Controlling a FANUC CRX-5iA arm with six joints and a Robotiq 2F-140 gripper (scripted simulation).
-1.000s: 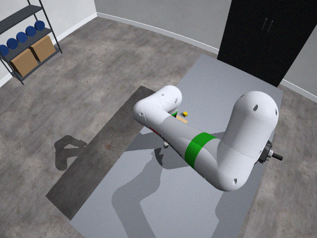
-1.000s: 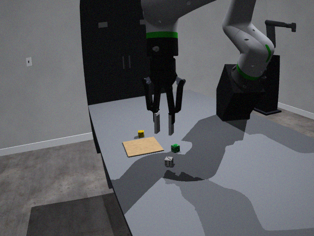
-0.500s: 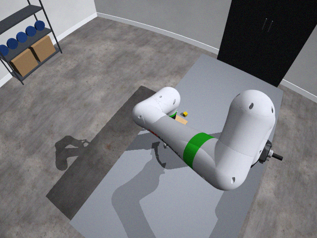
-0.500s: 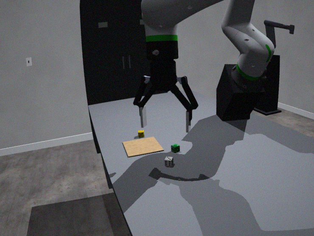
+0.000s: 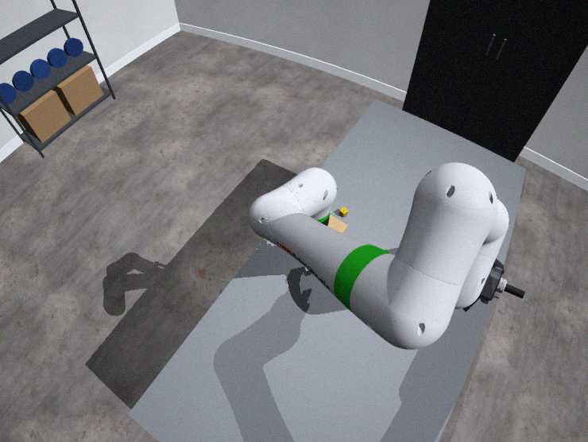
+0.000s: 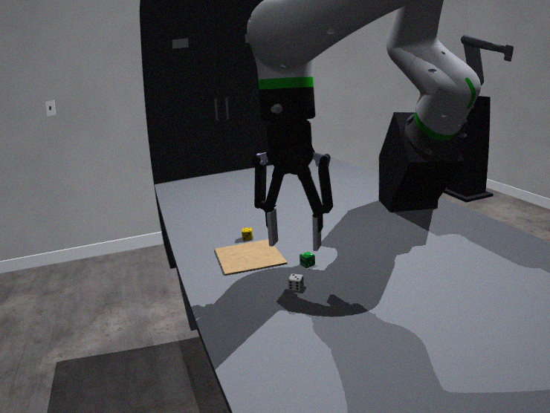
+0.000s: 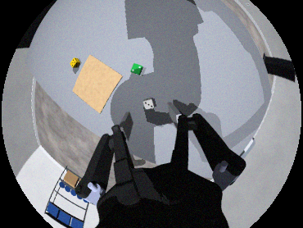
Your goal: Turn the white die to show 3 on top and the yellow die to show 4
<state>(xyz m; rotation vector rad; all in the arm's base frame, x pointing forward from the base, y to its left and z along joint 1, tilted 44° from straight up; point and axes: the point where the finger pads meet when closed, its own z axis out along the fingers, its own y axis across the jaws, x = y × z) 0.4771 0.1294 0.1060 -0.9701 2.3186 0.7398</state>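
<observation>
My gripper is now 11 cm above the white die. From my hand the other things lie so: tan mat: 18 cm to the right, 12 cm below, 5 cm ahead; green die: 11 cm below, 8 cm to the right, 5 cm behind; yellow die: 28 cm to the right, 11 cm below, 3 cm ahead.
</observation>
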